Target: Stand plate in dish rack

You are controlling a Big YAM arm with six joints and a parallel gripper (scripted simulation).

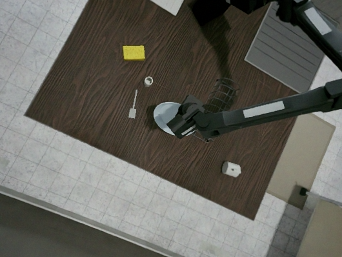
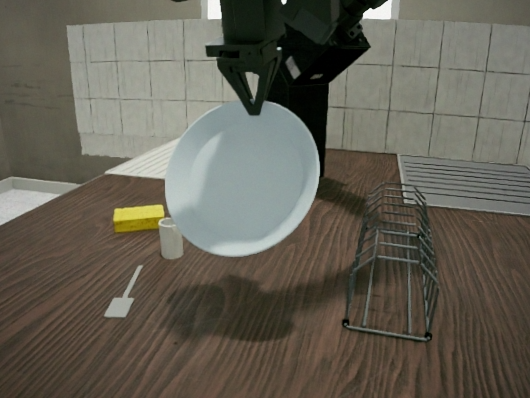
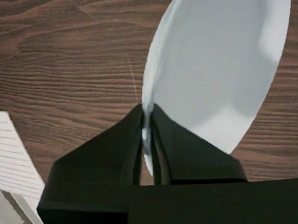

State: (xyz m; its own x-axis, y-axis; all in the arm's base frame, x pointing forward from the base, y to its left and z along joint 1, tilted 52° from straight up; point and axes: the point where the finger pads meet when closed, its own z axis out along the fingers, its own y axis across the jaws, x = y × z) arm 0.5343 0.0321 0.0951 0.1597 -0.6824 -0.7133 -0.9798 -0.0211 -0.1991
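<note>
Now: hand 8 cm above the plate, 4 cm short of it and 1 cm to the right of it. Also, from my hand: white mat: 58 cm behind, 57 cm to the right, 27 cm below; grey draining board: 80 cm behind, 28 cm below, 26 cm to the left; white mug: 44 cm to the left, 24 cm below, 1 cm ahead.
</note>
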